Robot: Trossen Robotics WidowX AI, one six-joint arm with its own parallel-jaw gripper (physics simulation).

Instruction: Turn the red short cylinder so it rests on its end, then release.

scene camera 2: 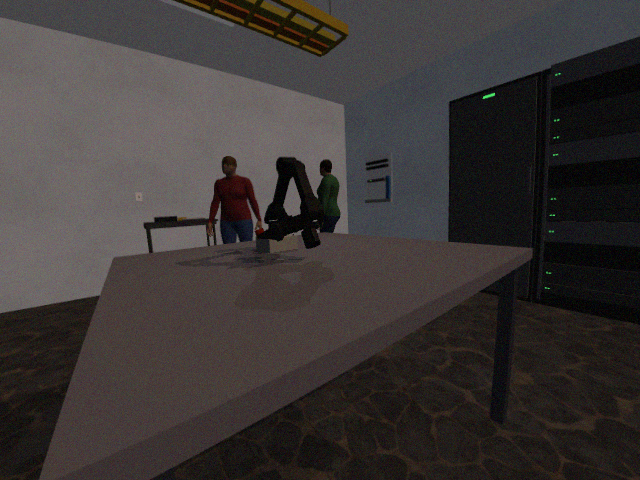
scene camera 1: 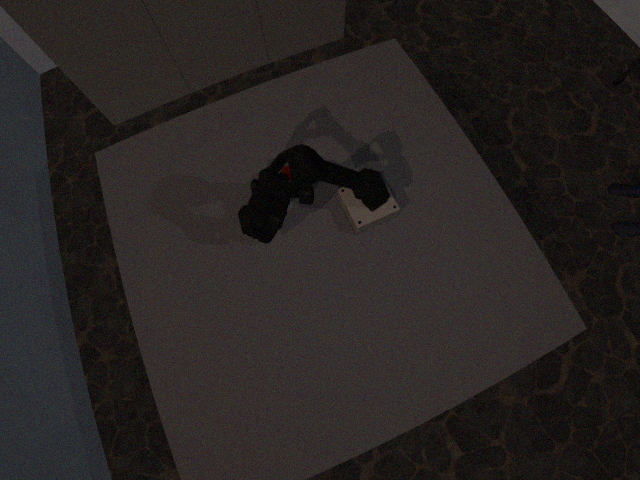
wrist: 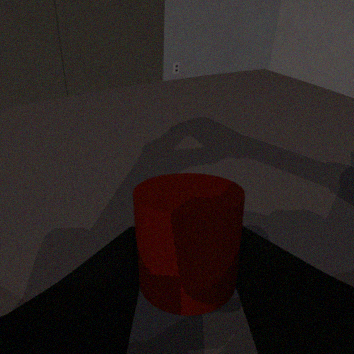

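The red short cylinder [scene camera 1: 286, 170] [scene camera 2: 259, 231] [wrist: 187, 245] is held between the two black fingers of my gripper [scene camera 1: 287, 173] [scene camera 2: 262, 233] [wrist: 185, 236]. In the wrist view its round end faces up and its curved side faces the camera. It looks close to upright, but its exact tilt is hard to tell in the dark frames. The gripper points nearly level. In scene camera 2 the cylinder appears to be above the table top [scene camera 1: 330, 320] [scene camera 2: 217, 330]. Its lower end and the gap to the table are not clearly visible. In scene camera 1 the arm hides most of it.
The arm's pale base block [scene camera 1: 357, 219] [scene camera 2: 284, 244] sits on the table near the gripper. The arm's shadows fall across the table top. A person in red [scene camera 2: 235, 198] and a person in green [scene camera 2: 329, 195] stand beyond the table. Dark server racks [scene camera 2: 491, 180] stand at the right.
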